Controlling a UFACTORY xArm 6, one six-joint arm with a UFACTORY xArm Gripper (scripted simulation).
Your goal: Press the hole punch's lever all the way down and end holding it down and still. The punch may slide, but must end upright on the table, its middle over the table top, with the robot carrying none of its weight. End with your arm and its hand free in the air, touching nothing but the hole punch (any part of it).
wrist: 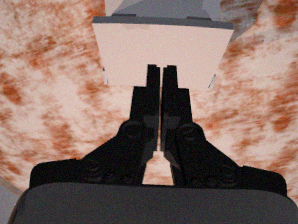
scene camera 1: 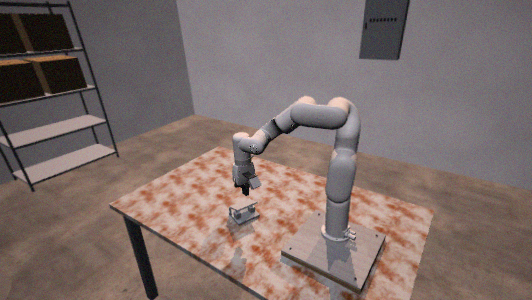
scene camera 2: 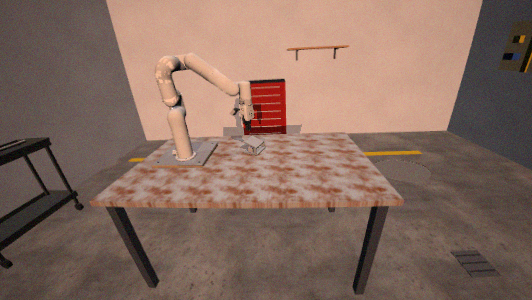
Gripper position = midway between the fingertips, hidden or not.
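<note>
My gripper [wrist: 160, 84], visible. Hole punch lever [wrist: 127, 44], likewise.
</note>
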